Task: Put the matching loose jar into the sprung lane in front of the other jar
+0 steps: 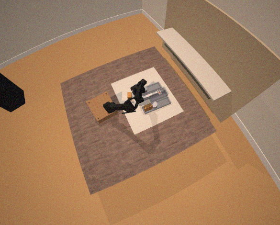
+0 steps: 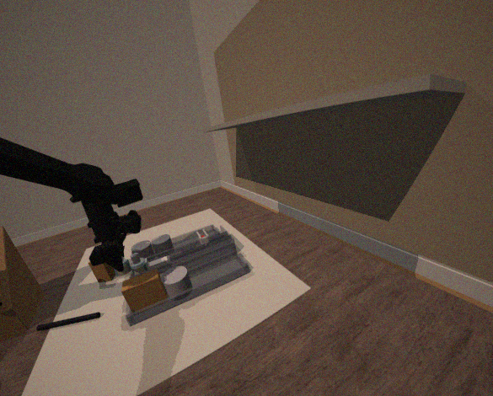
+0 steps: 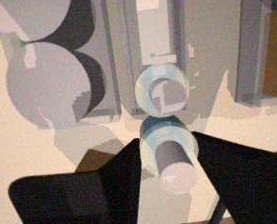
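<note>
The grey lane rack lies 18 cm ahead of my gripper tip, 5 cm to the right of it and 3 cm below it. Also, from my gripper tip: black pen 14 cm behind, 6 cm to the right, 4 cm below.
</note>
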